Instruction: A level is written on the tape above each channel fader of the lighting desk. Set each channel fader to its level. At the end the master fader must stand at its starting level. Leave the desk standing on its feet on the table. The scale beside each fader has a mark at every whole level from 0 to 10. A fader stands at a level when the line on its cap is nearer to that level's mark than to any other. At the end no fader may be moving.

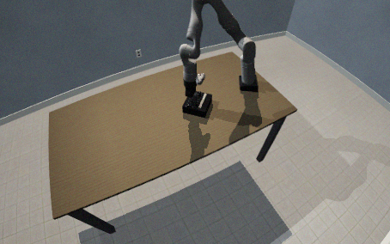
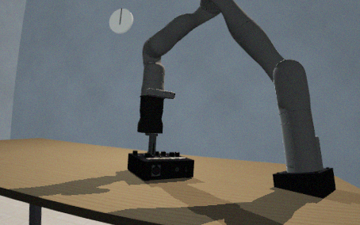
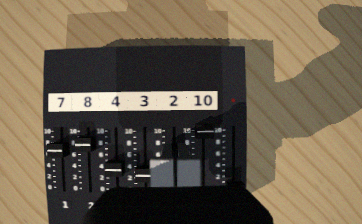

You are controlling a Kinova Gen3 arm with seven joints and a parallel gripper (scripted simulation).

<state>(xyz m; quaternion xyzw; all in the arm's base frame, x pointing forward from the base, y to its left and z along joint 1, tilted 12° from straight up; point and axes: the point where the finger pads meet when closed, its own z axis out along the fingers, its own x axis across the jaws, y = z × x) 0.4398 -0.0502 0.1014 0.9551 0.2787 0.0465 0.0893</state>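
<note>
My gripper is now 5 cm short of the master fader cap and 1 cm above it.
</note>
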